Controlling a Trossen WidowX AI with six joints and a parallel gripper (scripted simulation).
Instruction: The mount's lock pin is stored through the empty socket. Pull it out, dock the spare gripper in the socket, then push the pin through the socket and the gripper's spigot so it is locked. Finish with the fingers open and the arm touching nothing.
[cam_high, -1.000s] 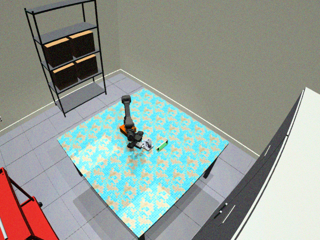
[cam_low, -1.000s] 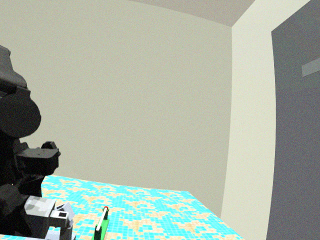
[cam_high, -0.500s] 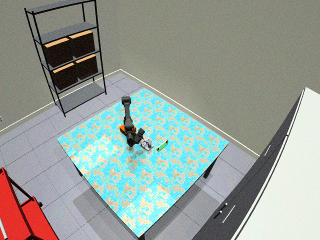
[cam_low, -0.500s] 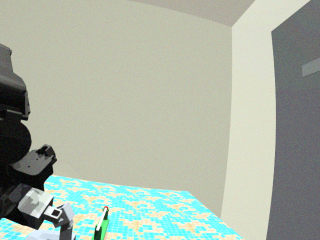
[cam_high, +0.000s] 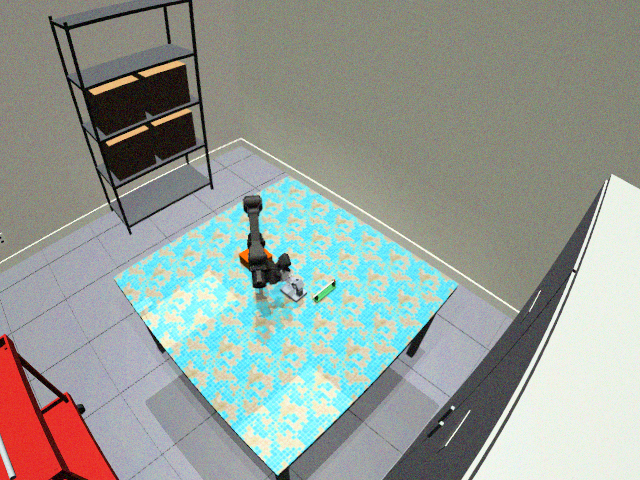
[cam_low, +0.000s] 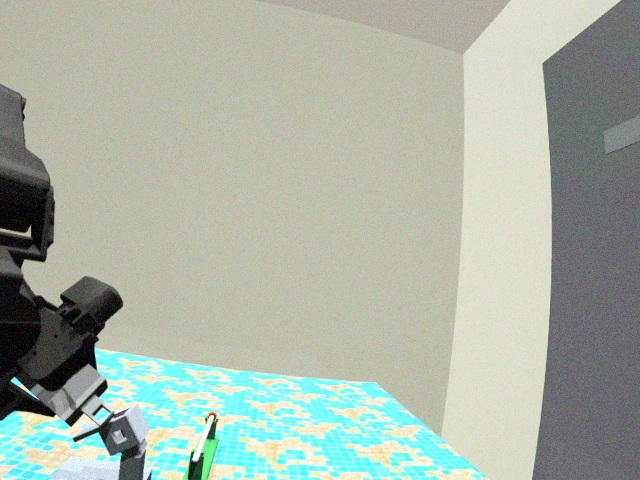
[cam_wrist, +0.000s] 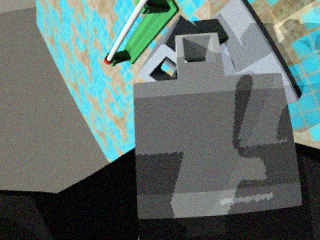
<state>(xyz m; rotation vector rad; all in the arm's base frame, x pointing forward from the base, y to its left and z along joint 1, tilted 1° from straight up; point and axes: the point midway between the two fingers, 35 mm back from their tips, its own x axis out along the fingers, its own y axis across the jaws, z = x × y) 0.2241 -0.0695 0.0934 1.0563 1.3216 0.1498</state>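
The green rest lies 15 cm ahead of my gripper tip, 11 cm to the left of it and 10 cm below it. Round my gripper tip: grey mount (8 cm below, 5 cm ahead, 2 cm to the left); then spare gripper (1 cm to the right, 1 cm above).
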